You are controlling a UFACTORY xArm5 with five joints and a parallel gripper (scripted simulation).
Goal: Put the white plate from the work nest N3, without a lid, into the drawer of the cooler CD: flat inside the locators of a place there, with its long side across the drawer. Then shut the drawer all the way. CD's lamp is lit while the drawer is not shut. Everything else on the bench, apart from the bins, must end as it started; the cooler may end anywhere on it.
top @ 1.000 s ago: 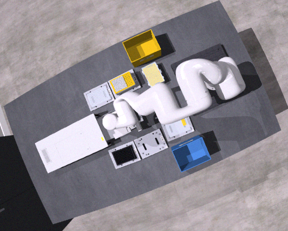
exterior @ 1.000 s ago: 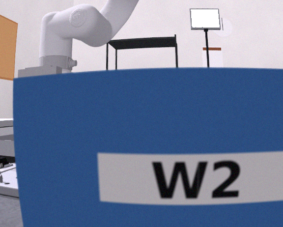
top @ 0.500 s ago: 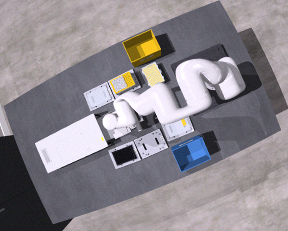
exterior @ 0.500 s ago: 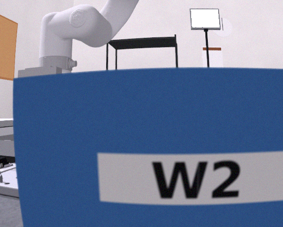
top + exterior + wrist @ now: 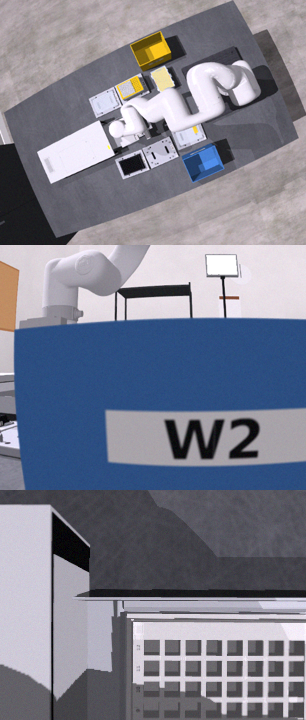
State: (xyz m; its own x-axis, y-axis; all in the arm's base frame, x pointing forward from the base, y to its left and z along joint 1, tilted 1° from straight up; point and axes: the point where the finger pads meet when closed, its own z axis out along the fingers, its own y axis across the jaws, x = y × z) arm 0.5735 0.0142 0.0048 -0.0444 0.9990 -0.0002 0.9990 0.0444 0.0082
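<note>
My hand is 1 cm above the white plate. Round my hand: pale plate (19 cm to the right, 8 cm ahead, 2 cm below); drawer (3 cm ahead); cooler CD (19 cm ahead, 1 cm to the left, 1 cm above).
</note>
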